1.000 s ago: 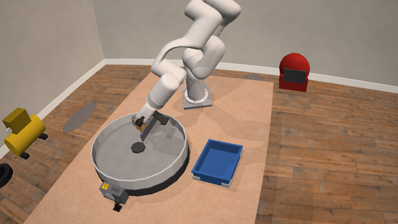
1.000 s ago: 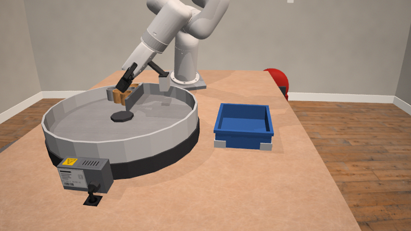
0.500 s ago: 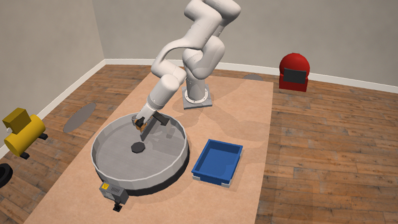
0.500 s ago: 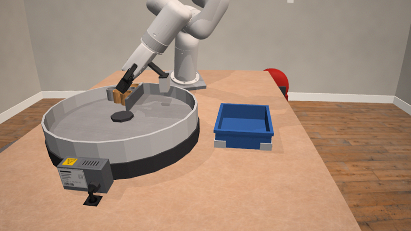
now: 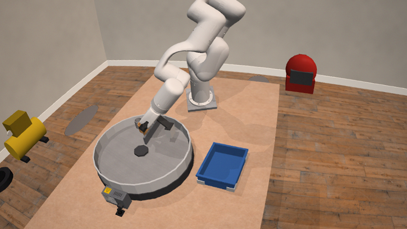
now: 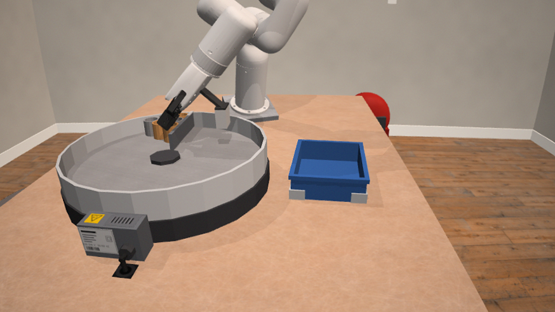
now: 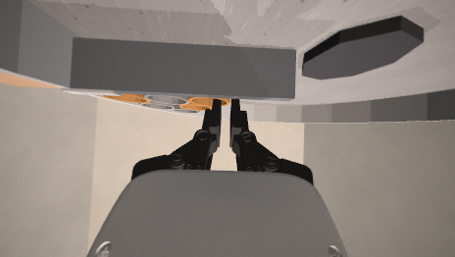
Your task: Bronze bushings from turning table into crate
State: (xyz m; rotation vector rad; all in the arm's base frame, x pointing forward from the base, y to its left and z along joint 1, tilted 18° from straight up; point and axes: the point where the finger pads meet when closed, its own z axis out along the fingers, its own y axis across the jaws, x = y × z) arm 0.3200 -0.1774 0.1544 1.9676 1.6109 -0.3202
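The blue crate lies 90 mm ahead of my hand, 350 mm to the left of it and 90 mm below it. Round my hand: turning table (90 mm ahead, 10 mm to the left, 60 mm below).
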